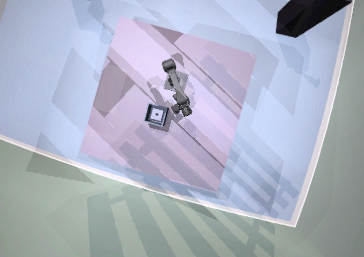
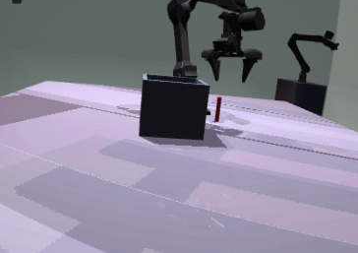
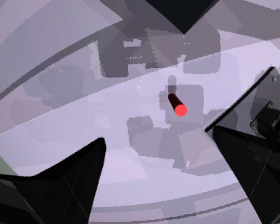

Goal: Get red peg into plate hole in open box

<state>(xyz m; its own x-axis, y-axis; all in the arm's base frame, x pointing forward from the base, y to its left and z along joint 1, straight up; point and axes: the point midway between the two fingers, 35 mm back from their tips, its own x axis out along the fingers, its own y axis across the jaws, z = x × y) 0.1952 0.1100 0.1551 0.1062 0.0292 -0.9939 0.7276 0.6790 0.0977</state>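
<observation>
The red peg is 2 cm behind my gripper tip, 2 cm to the right of it and 9 cm below it.
</observation>
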